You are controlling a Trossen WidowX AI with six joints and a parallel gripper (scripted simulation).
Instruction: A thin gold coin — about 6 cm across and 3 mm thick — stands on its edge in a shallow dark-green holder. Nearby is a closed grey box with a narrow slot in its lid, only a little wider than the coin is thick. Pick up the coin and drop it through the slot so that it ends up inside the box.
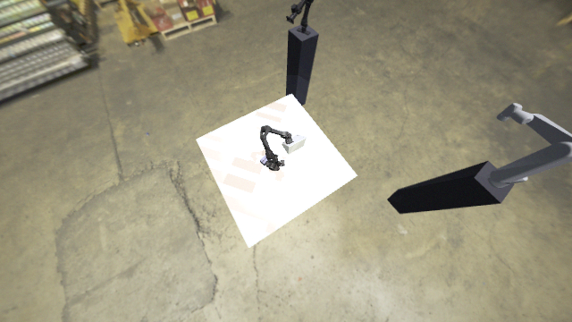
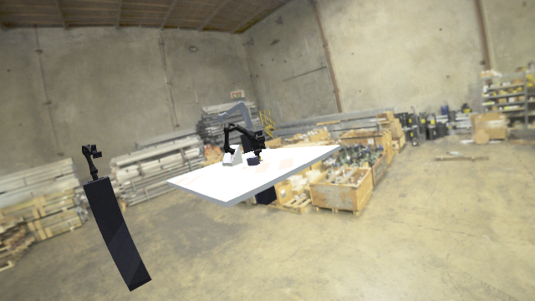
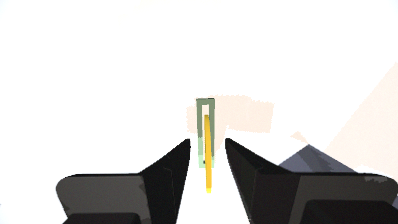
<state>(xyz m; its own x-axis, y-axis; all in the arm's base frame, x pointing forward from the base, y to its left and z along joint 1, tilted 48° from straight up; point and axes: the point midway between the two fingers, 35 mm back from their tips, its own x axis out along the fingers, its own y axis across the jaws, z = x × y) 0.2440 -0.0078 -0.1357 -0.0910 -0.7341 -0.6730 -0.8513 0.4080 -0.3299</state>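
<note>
My gripper tip is now 10 mm below the gold coin.
</note>
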